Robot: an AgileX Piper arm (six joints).
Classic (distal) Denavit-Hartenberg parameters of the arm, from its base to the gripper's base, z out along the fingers. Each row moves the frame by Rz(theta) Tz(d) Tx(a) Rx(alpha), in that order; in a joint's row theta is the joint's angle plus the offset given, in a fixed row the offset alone. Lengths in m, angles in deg.
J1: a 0; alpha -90; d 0.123; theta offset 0
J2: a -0.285; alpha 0; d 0; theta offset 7.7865
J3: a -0.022; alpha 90; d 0; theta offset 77.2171
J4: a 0; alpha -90; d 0.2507; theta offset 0
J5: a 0; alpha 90; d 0; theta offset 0
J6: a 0; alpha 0; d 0.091; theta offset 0
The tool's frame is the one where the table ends.
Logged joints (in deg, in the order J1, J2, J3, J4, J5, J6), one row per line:
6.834 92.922 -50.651 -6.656 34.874 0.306
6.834 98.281 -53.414 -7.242 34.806 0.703
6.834 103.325 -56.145 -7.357 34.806 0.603
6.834 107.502 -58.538 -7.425 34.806 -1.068
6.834 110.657 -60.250 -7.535 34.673 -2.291
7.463 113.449 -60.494 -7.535 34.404 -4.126
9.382 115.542 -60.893 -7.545 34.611 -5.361
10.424 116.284 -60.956 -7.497 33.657 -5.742
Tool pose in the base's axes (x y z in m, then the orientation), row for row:
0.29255 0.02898 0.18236 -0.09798 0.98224 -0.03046 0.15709
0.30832 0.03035 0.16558 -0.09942 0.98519 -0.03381 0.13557
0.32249 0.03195 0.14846 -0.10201 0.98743 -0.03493 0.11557
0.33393 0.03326 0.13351 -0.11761 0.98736 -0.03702 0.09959
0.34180 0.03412 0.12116 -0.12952 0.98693 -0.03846 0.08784
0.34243 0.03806 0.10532 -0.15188 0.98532 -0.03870 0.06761
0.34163 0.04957 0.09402 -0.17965 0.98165 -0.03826 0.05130
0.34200 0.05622 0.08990 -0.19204 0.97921 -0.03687 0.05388
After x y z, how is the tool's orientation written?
As a quaternion, x y z w.
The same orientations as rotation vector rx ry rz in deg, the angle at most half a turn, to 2 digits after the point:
-16.06 161.05 -4.99
-16.50 163.49 -5.61
-17.12 165.74 -5.86
-19.92 167.27 -6.27
-22.09 168.35 -6.56
-26.22 170.11 -6.68
-31.32 171.15 -6.67
-33.43 170.46 -6.42

